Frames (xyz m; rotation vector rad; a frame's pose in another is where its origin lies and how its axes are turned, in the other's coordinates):
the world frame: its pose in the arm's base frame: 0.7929 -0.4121 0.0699 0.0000 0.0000 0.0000
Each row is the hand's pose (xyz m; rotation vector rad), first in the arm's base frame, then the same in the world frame.
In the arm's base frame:
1: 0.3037 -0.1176 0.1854 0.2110 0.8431 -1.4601
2: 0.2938 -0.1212 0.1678 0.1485 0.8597 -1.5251
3: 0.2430 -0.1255 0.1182 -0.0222 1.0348 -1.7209
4: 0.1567 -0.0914 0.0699 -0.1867 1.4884 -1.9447
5: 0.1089 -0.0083 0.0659 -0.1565 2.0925 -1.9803
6: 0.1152 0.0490 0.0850 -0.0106 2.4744 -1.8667
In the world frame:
1: -0.4892 0.2945 0.1155 0.2110 0.8431 -1.4601
2: -0.4991 0.2909 0.0979 0.1485 0.8597 -1.5251
3: -0.5499 0.2866 0.0483 -0.0222 1.0348 -1.7209
4: -0.6362 0.3207 0.0000 -0.1867 1.4884 -1.9447
5: -0.6840 0.4038 -0.0040 -0.1565 2.0925 -1.9803
6: -0.6777 0.4611 0.0151 -0.0106 2.4744 -1.8667

